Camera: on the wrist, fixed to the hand. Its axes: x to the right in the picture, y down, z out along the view.
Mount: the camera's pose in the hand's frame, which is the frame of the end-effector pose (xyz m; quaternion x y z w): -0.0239 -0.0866 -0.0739 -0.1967 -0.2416 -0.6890 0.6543
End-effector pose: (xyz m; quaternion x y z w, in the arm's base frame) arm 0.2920 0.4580 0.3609 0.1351 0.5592 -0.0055 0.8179
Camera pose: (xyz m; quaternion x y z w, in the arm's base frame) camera 0.2017 0.3880 0.3392 -0.4591 0.2625 -0.4898 0.6931
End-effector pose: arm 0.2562 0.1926 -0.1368 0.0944 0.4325 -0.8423 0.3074
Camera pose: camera 0.2153 0.2990 -0.1135 0.5002 -0.4395 0.7007 0.2562
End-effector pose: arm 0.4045 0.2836 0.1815 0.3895 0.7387 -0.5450 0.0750
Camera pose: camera 0.3872 0.3267 0.2881 0.4006 -0.8408 0.3571 0.0714
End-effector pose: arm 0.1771 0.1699 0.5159 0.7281 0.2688 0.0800 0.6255
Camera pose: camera 0.0983 0.2286 0.4537 0.1875 0.5107 -0.5017 0.6726
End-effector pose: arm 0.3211 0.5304 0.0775 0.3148 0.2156 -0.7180 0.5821
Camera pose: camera 0.2548 0.6170 0.0370 -0.2306 0.3586 -0.9046 0.0002
